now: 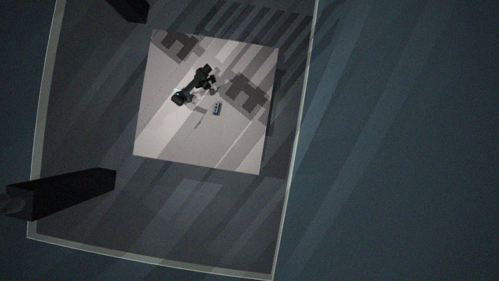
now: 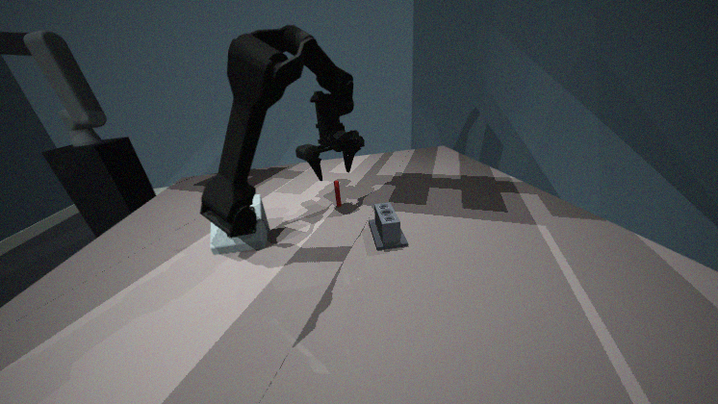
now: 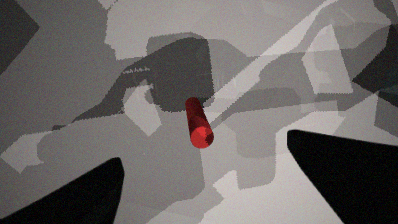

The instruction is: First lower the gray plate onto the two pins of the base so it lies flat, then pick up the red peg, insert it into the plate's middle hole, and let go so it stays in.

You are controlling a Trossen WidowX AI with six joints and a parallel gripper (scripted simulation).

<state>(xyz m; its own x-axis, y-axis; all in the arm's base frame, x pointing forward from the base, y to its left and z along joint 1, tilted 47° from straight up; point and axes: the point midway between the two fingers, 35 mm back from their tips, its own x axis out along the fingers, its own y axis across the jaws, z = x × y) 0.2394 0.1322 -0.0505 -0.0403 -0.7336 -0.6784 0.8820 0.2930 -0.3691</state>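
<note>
The red peg is 6 cm below my gripper tip. From my gripper tip the other things lie so: gray plate (18 cm to the right, 10 cm ahead, 5 cm below); then flat base (18 cm to the right, 10 cm ahead, 9 cm below).
</note>
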